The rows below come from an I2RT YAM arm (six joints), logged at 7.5 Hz.
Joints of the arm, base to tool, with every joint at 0 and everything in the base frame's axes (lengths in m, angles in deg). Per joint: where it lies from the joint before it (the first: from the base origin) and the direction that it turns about. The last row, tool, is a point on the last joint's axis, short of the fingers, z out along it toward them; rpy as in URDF.
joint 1: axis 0 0 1 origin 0 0 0.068
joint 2: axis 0 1 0 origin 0.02 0.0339 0.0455
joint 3: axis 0 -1 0 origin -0.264 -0.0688 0
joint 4: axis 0 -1 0 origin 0.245 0.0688 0.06
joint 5: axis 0 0 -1 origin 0.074 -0.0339 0.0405
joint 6: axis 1 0 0 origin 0.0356 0 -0.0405
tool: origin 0 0 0 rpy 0 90 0
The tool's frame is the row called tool.
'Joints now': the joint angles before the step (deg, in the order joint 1, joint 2, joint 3, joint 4, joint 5, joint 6). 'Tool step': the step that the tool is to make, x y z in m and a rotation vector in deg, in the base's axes. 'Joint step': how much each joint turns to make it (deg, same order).
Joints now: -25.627, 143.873, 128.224, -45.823, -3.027, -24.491
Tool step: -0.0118, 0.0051, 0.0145, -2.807, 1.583, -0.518
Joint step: 0.158, -4.352, -4.573, -0.021, 3.150, -0.935
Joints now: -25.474, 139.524, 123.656, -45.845, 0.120, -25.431
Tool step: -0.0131, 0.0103, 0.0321, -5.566, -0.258, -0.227
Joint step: 0.746, -6.528, -4.768, 0.906, 4.767, -1.593
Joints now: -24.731, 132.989, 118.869, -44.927, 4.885, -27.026
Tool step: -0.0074, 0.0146, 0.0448, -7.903, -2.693, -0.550
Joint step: 1.622, -5.997, -1.376, 1.280, 6.298, -1.635
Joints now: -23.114, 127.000, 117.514, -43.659, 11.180, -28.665
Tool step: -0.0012, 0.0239, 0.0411, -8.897, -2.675, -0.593
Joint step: 3.102, -4.275, 0.584, 1.414, 7.954, -1.926
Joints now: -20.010, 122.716, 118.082, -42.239, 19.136, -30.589
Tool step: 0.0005, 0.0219, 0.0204, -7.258, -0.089, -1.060
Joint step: 3.015, -2.139, 0.097, 0.978, 7.736, -2.099
